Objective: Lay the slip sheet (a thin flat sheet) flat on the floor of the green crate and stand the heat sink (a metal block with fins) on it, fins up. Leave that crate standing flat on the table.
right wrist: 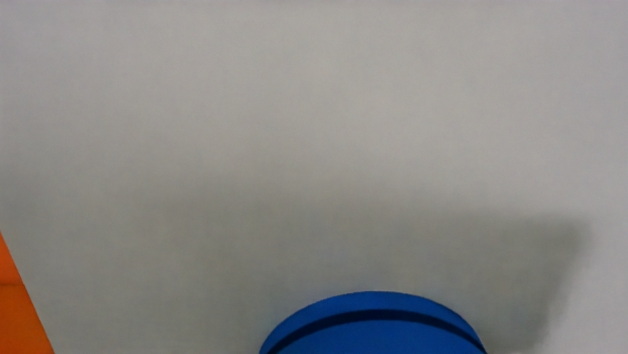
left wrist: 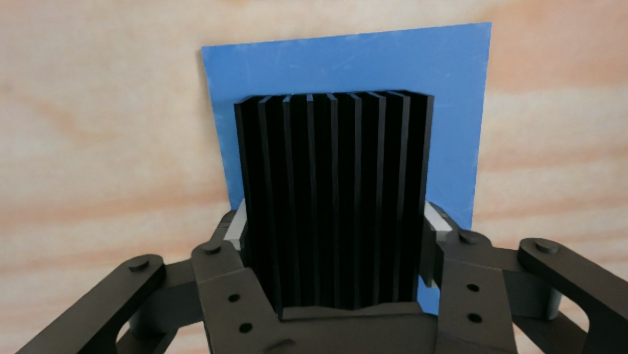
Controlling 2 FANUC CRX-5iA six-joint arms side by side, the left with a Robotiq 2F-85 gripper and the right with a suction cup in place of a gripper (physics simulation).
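The black heat sink stands fins up over a blue pad in the left wrist view. My left gripper is shut on the heat sink, with its pads against the two outer sides. The heat sink's base is hidden, so I cannot tell whether it touches the pad. My right gripper, a blue suction cup, holds the light grey slip sheet, which fills most of the right wrist view. The cup's contact face is hidden. The green crate does not show in either view.
The blue pad lies on the wooden table under the heat sink. An orange surface shows past the slip sheet's edge at the lower left of the right wrist view.
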